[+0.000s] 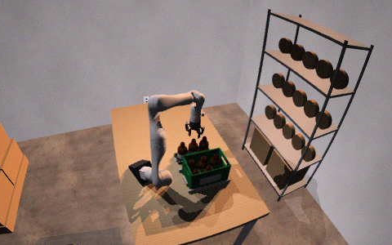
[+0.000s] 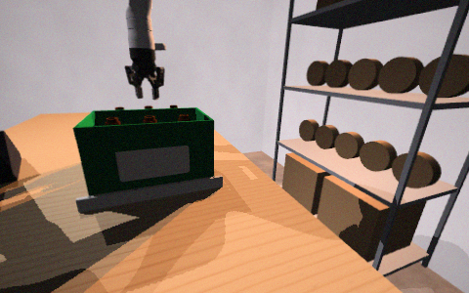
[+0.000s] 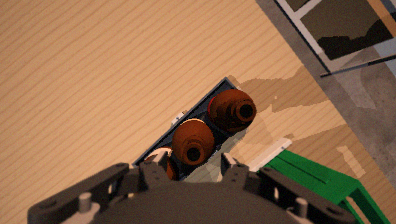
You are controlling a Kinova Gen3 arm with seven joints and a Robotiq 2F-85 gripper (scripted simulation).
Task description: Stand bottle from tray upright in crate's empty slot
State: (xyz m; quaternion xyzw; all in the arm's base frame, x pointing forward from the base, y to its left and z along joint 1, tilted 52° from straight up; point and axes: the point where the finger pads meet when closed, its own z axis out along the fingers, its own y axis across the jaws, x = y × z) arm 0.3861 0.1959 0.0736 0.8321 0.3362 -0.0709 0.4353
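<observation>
Right now the brown bottle is 11 cm below my hand. Round my hand: green crate (23 cm to the right, 12 cm below, 4 cm behind); dark tray (19 cm below).
</observation>
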